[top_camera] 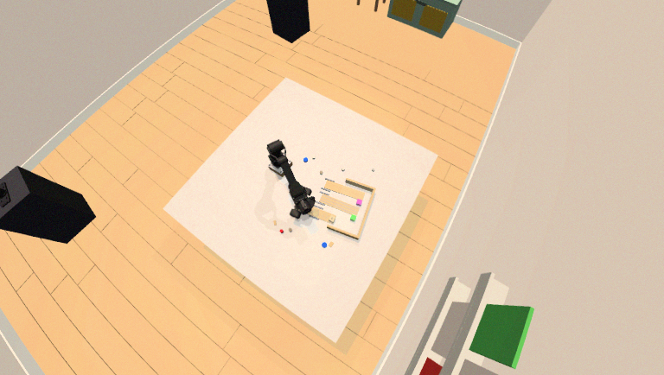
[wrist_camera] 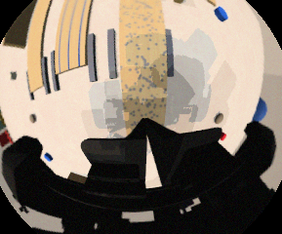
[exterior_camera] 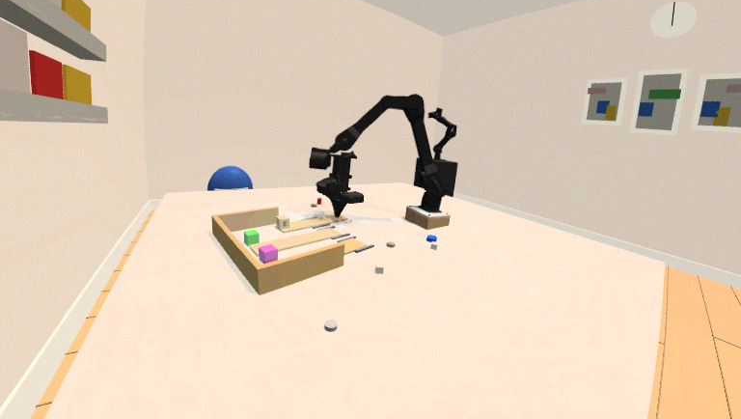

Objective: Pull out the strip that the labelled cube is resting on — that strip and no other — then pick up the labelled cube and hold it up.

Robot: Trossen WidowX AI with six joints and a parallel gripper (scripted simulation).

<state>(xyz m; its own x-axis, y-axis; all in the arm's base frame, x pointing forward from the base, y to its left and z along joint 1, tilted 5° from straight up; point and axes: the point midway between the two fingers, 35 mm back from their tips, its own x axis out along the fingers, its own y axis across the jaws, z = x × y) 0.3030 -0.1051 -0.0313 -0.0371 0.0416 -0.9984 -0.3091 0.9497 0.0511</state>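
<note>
Right now the speckled strip is 9 cm ahead of my gripper tip and 3 cm to the left of it. Also, from my gripper tip: labelled cube (19 cm ahead, 6 cm to the left, 2 cm above); then grey disc (48 cm to the left, 18 cm ahead); then red piece (19 cm to the right, 1 cm ahead, 1 cm above).
</note>
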